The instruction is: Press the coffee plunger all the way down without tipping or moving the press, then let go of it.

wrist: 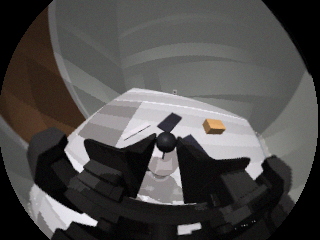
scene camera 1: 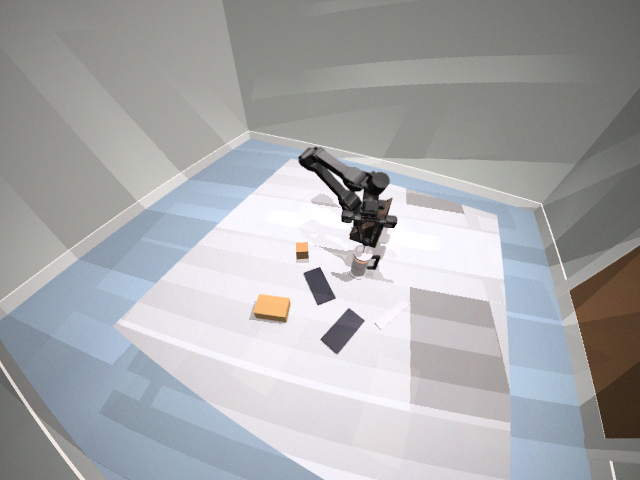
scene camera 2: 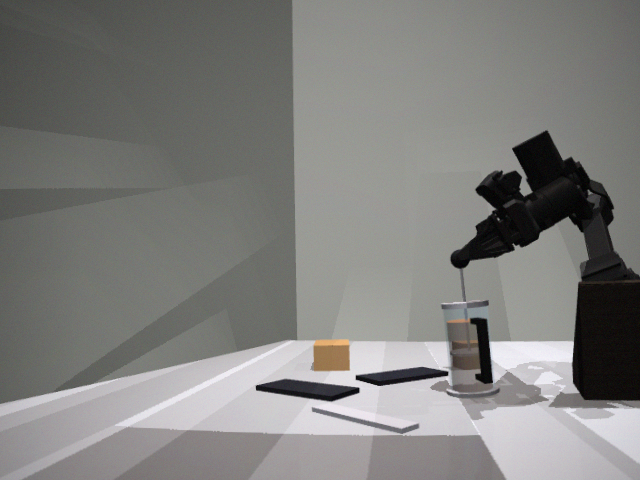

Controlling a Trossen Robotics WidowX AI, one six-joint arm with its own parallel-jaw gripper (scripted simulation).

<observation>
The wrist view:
my gripper
glass coffee press
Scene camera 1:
my gripper
glass coffee press
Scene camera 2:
my gripper
glass coffee press
</observation>
